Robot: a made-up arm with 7 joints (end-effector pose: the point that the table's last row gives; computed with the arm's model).
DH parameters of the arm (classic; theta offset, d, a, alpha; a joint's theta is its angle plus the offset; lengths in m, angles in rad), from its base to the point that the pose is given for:
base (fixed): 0 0 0 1.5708
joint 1: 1.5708 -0.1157 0 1.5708
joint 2: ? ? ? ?
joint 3: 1.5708 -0.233 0 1.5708
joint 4: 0 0 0 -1.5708
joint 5: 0 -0.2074 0 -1.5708
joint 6: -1.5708 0 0 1.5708
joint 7: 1.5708 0 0 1.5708
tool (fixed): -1.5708 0 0 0
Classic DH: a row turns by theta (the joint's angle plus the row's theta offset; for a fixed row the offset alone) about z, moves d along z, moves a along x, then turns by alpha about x.
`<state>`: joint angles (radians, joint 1 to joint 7).
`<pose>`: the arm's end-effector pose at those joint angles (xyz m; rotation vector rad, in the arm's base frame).
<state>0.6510 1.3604 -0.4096 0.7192 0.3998 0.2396 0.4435</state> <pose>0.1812 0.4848 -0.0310 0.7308 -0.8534 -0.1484</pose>
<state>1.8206 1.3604 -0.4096 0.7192 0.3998 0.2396 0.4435</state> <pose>0.0993 0.4848 0.1547 0.7987 -1.9583 0.3232</pose>
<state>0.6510 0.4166 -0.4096 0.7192 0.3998 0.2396 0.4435</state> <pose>0.3286 0.2234 -0.2246 -0.2271 -1.0102 -0.3127</pose>
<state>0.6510 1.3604 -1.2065 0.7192 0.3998 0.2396 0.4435</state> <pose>0.1636 0.4695 -0.1344 0.6348 -0.1471 -0.5576</pose>
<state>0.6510 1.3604 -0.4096 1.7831 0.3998 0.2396 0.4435</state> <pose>0.2197 0.2840 0.0184 0.4758 -1.3598 -1.1112</pose>
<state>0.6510 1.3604 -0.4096 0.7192 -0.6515 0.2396 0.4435</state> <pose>0.1812 0.4848 -0.0310 1.2988 -0.0639 -0.6832</pose>
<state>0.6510 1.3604 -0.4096 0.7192 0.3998 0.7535 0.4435</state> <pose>0.1812 0.4848 -0.0310 0.6314 -0.4836 0.2130</pose>
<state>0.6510 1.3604 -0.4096 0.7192 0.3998 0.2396 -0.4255</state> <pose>0.1812 0.4848 -0.0310 1.5389 -0.9113 0.2447</pose>
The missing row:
joint 2: 1.5708 0 0 1.5708
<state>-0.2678 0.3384 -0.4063 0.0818 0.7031 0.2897 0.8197</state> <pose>-0.0953 0.2554 -0.4062 -0.5098 0.2827 0.4380</pose>
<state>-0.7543 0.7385 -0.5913 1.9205 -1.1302 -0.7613 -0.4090</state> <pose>-0.0142 0.1444 -0.2513 -0.4486 -1.8965 -1.5881</pose>
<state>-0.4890 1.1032 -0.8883 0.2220 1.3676 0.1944 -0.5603</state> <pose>-0.0816 0.4883 -0.2147 1.4747 0.3626 0.1539</pose>
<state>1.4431 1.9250 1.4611 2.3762 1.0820 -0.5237 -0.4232</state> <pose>-0.1596 0.1444 0.0363 -0.5399 0.9892 0.6739</pose>
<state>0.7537 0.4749 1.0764 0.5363 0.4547 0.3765 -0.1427</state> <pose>0.2578 0.3867 -0.2012 -0.1650 -1.1056 1.5533</pose>
